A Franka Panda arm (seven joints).
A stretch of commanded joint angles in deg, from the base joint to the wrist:
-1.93, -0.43, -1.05, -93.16, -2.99, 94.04, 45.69
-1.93, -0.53, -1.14, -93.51, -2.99, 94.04, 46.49
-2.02, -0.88, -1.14, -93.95, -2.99, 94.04, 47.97
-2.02, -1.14, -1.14, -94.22, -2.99, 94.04, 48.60
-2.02, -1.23, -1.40, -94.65, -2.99, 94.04, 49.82
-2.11, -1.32, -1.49, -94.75, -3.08, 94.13, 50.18
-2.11, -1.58, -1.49, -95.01, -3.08, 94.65, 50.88
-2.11, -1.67, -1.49, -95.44, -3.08, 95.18, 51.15
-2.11, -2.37, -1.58, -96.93, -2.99, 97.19, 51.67
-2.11, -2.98, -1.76, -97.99, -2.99, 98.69, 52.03
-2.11, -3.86, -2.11, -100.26, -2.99, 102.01, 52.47
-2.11, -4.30, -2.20, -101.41, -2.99, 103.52, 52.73
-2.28, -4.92, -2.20, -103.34, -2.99, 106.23, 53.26
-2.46, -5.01, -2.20, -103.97, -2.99, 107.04, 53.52
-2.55, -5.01, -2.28, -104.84, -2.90, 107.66, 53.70
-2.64, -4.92, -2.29, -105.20, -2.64, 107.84, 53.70
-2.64, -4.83, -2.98, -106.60, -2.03, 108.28, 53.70
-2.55, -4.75, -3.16, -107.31, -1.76, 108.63, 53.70
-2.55, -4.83, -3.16, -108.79, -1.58, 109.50, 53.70
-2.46, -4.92, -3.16, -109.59, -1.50, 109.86, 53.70
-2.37, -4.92, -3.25, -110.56, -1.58, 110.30, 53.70
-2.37, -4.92, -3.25, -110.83, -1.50, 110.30, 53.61
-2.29, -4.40, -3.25, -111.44, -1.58, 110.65, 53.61
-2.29, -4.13, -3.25, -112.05, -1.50, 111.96, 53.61
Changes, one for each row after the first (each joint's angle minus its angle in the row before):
0.00, -0.10, -0.09, -0.35, 0.00, 0.00, 0.80
-0.09, -0.35, 0.00, -0.44, 0.00, 0.00, 1.48
0.00, -0.26, 0.00, -0.27, 0.00, 0.00, 0.63
0.00, -0.09, -0.26, -0.43, 0.00, 0.00, 1.22
-0.09, -0.09, -0.09, -0.10, -0.09, 0.09, 0.36
0.00, -0.26, 0.00, -0.26, 0.00, 0.52, 0.70
0.00, -0.09, 0.00, -0.43, 0.00, 0.53, 0.27
0.00, -0.70, -0.09, -1.49, 0.09, 2.01, 0.52
0.00, -0.61, -0.18, -1.06, 0.00, 1.50, 0.36
0.00, -0.88, -0.35, -2.27, 0.00, 3.32, 0.44
0.00, -0.44, -0.09, -1.15, 0.00, 1.51, 0.26
-0.17, -0.62, 0.00, -1.93, 0.00, 2.71, 0.53
-0.18, -0.09, 0.00, -0.63, 0.00, 0.81, 0.26
-0.09, 0.00, -0.08, -0.87, 0.09, 0.62, 0.18
-0.09, 0.09, -0.01, -0.36, 0.26, 0.18, 0.00
0.00, 0.09, -0.69, -1.40, 0.61, 0.44, 0.00
0.09, 0.08, -0.18, -0.71, 0.27, 0.35, 0.00
0.00, -0.08, 0.00, -1.48, 0.18, 0.87, 0.00
0.09, -0.09, 0.00, -0.80, 0.08, 0.36, 0.00
0.09, 0.00, -0.09, -0.97, -0.08, 0.44, 0.00
0.00, 0.00, 0.00, -0.27, 0.08, 0.00, -0.09
0.08, 0.52, 0.00, -0.61, -0.08, 0.35, 0.00
0.00, 0.27, 0.00, -0.61, 0.08, 1.31, 0.00

